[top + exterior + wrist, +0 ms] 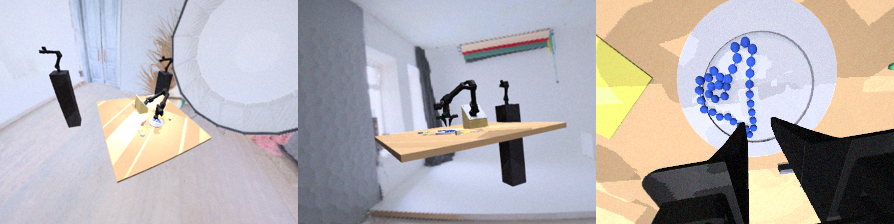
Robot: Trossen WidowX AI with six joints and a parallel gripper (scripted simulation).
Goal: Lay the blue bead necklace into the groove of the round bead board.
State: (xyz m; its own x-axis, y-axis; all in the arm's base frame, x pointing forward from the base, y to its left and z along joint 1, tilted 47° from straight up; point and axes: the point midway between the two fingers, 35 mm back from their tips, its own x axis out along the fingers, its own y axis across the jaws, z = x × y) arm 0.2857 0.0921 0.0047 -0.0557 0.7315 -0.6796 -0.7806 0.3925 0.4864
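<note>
The round bead board lies 2 cm ahead of my gripper tip and 4 cm below it. From my gripper tip the other things lie so: yellow flat piece: 11 cm behind, 16 cm to the left, 5 cm below; red-and-grey object: 1 cm behind, 18 cm to the right, 5 cm below; white cylinder: 2 cm ahead, 24 cm to the left, 3 cm below.
</note>
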